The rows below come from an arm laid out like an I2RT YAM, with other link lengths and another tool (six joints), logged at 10 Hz.
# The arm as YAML. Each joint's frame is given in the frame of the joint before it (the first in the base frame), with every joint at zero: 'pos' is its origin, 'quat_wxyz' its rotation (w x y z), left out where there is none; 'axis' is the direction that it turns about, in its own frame. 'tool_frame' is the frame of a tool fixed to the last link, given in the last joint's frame.
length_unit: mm
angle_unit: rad
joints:
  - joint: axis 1
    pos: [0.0, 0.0, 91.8]
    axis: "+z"
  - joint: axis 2
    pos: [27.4, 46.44, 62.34]
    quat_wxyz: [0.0, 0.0, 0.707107, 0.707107]
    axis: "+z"
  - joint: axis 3
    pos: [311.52, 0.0, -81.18]
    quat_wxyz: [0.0, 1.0, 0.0, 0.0]
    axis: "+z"
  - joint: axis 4
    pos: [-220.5, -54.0, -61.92]
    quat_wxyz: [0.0, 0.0, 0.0, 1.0]
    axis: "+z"
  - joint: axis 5
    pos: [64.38, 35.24, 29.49]
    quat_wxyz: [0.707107, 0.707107, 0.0, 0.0]
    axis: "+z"
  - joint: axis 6
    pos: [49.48, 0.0, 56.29]
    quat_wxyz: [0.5, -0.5, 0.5, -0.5]
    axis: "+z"
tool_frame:
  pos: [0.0, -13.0, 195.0]
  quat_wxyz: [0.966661, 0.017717, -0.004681, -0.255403]
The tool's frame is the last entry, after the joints.
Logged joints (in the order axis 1, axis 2, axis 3, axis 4, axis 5, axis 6), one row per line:
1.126, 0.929, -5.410, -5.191, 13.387, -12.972
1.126, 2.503, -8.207, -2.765, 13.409, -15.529
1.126, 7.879, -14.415, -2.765, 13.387, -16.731
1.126, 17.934, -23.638, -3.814, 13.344, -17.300
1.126, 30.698, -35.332, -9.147, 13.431, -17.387
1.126, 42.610, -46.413, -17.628, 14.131, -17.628
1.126, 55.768, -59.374, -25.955, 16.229, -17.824
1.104, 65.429, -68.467, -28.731, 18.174, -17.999
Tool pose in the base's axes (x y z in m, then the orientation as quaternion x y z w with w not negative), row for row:
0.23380, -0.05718, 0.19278, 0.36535, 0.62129, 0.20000, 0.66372
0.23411, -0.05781, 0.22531, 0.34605, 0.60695, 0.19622, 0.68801
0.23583, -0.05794, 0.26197, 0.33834, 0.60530, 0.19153, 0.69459
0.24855, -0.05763, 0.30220, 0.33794, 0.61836, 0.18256, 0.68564
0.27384, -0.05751, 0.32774, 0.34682, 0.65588, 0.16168, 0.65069
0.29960, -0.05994, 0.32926, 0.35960, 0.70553, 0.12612, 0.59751
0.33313, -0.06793, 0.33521, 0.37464, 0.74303, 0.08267, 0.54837
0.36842, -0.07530, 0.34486, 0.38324, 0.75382, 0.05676, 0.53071
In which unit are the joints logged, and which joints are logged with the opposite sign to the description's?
The joints are logged in degrees. Opposite sign: axis 3.
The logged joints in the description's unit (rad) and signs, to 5 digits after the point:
0.01965, 0.01621, 0.09442, -0.09060, 0.23365, -0.22640
0.01965, 0.04369, 0.14324, -0.04826, 0.23403, -0.27103
0.01965, 0.13751, 0.25159, -0.04826, 0.23365, -0.29201
0.01965, 0.31301, 0.41256, -0.06657, 0.23290, -0.30194
0.01965, 0.53578, 0.61666, -0.15965, 0.23442, -0.30346
0.01965, 0.74368, 0.81006, -0.30767, 0.24663, -0.30767
0.01965, 0.97334, 1.03627, -0.45300, 0.28325, -0.31109
0.01927, 1.14195, 1.19497, -0.50145, 0.31720, -0.31414

